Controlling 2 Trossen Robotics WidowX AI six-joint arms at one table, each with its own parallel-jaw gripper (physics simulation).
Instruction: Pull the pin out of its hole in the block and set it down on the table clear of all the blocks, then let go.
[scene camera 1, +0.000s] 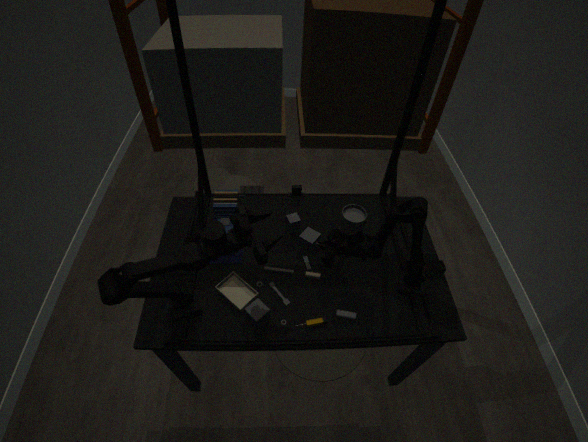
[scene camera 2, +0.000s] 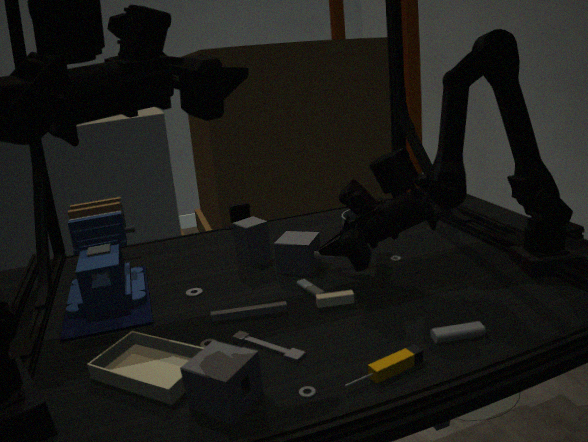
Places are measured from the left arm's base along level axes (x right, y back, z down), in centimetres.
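Pixels of known places: left gripper, fingertip midpoint: (scene camera 1: 318, 243) (scene camera 2: 320, 251); right gripper, fingertip midpoint: (scene camera 1: 277, 224) (scene camera 2: 226, 67); left arm's base at its link origin: (scene camera 1: 412, 282) (scene camera 2: 545, 251); right arm's base at its link origin: (scene camera 1: 183, 301).
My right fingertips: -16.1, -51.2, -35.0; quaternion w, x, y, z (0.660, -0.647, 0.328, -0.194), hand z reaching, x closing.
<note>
Ahead of a thing's pixels: the offset from my right fingertips to its top centre, as dx, dy, dz.
A grey block @(+24.2, +6.5, +31.7) (scene camera 1: 310, 234) (scene camera 2: 296, 256) stands near the middle of the table. A short stretch of the pale pin @(+22.8, +10.2, +34.0) (scene camera 2: 317, 254) shows at its right side. My left gripper (scene camera 1: 324, 243) (scene camera 2: 327, 252) is low beside that side, its fingers closed around the pin; they hide the pin's outer end. Whether the pin's inner end is still in the hole is hidden. A taller grey block @(+29.6, -2.6, +29.7) (scene camera 1: 293, 218) (scene camera 2: 251, 245) stands to the left, and another block @(-14.2, -2.8, +31.7) (scene camera 1: 257, 309) (scene camera 2: 220, 382) with a hole stands near the front. My right gripper (scene camera 1: 276, 226) (scene camera 2: 236, 76) is open and empty, high over the table.
A cream tray @(-7.5, -13.9, +35.4) (scene camera 1: 236, 291) (scene camera 2: 172, 395) touches or nearly touches the front block. A white piece @(+13.8, +8.3, +36.7) (scene camera 2: 310, 287) and a cream bar @(+8.8, +12.0, +36.1) (scene camera 1: 313, 274) (scene camera 2: 335, 299) lie before the pin's block. A yellow screwdriver @(-11.2, +16.5, +35.9) (scene camera 1: 314, 321) (scene camera 2: 391, 365) and a grey cylinder @(-4.1, +28.2, +36.3) (scene camera 1: 346, 314) (scene camera 2: 458, 332) lie near the front edge.
</note>
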